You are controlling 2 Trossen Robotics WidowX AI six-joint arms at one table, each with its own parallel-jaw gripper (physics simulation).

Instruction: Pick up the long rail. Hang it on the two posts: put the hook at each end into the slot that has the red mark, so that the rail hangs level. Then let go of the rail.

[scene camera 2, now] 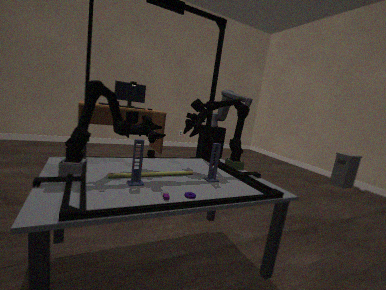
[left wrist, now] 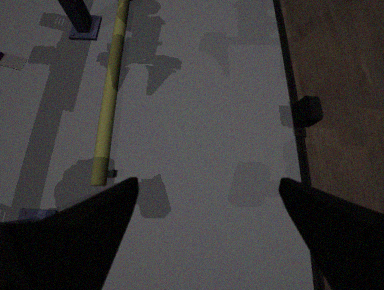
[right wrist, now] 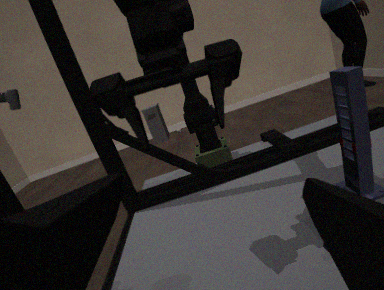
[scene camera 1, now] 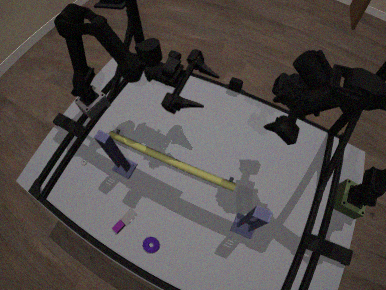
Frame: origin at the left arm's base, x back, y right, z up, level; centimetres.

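Seen in the pictures: left gripper, fingertip midpoint: (scene camera 2: pixel 186 135) (left wrist: pixel 209 184) (right wrist: pixel 184 138) (scene camera 1: pixel 269 113); right gripper, fingertip midpoint: (scene camera 2: pixel 163 131) (right wrist: pixel 214 185) (scene camera 1: pixel 211 91); left arm's base at its link origin: (scene camera 2: pixel 235 160) (right wrist: pixel 210 146) (scene camera 1: pixel 355 197); right arm's base at its link origin: (scene camera 2: pixel 73 160) (scene camera 1: pixel 89 97).
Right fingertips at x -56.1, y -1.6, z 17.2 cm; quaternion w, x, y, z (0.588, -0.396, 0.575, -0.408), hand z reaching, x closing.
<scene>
Offsets run from my right fingertips to a thing's middle.
The long yellow rail {dx -7.2, dy -14.6, dz -21.4 cm} (scene camera 1: pixel 175 162) (scene camera 2: pixel 165 175) (left wrist: pixel 106 115) lies on the table behind the posts, a small dark hook near each end. One blue-grey post {dx -18.3, dy -24.7, dz -12.2 cm} (scene camera 1: pixel 114 150) (scene camera 2: pixel 137 160) stands at picture left. The other post {dx +24.7, dy -22.2, dz -12.2 cm} (scene camera 1: pixel 256 219) (scene camera 2: pixel 214 161) (right wrist: pixel 354 125) stands at picture right; red marks show on it in the right wrist view. My left gripper (scene camera 1: pixel 274 107) (scene camera 2: pixel 188 124) (left wrist: pixel 209 184) (right wrist: pixel 184 138) is open and empty above the table, beyond the rail's right end. My right gripper (scene camera 1: pixel 210 91) (scene camera 2: pixel 161 131) (right wrist: pixel 214 185) is open and empty, high behind the rail.
A purple ring {dx +3.5, dy -41.3, dz -22.5 cm} (scene camera 1: pixel 145 245) (scene camera 2: pixel 186 195) and a magenta block {dx -7.6, dy -39.7, dz -22.3 cm} (scene camera 1: pixel 118 227) (scene camera 2: pixel 166 196) lie near the front. A black frame (scene camera 2: pixel 170 204) runs around the table edge, with upright bars. A person (right wrist: pixel 345 25) stands beyond the table in the right wrist view.
</scene>
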